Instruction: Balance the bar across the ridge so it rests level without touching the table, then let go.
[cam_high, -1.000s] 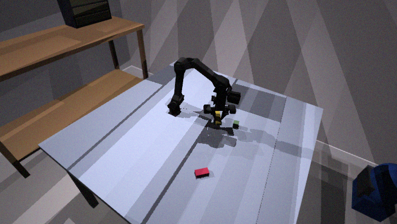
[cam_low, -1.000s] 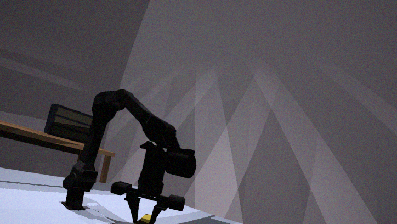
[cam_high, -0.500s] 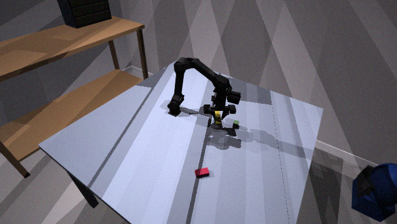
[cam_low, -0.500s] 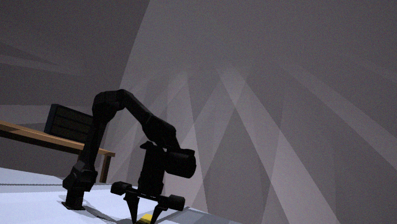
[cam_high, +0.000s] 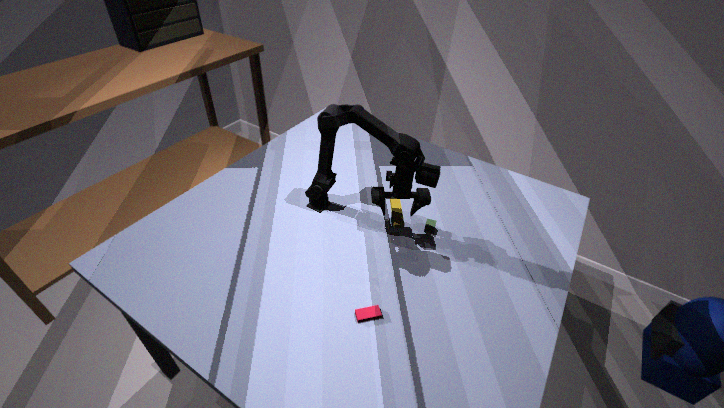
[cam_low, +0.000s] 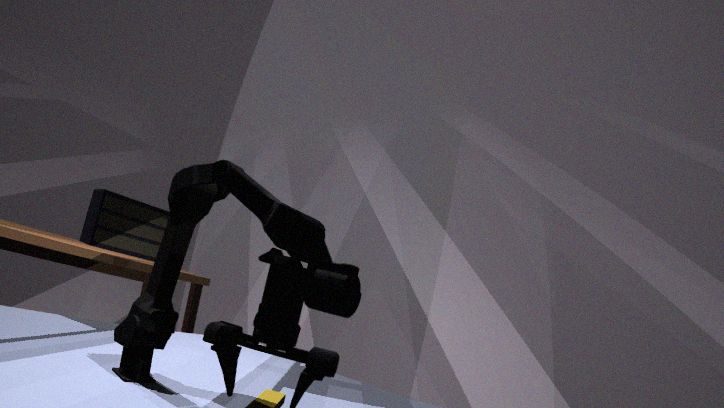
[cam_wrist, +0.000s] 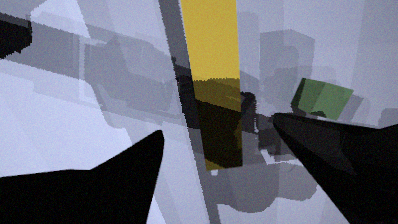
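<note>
The yellow bar is 10 mm behind my gripper tip, 20 mm to the left of it and 10 mm below it. The rest, counted from my gripper tip: green cube 100 mm ahead, 60 mm to the left, 50 mm below; red flat block 100 mm ahead, 340 mm to the right, 50 mm below.
</note>
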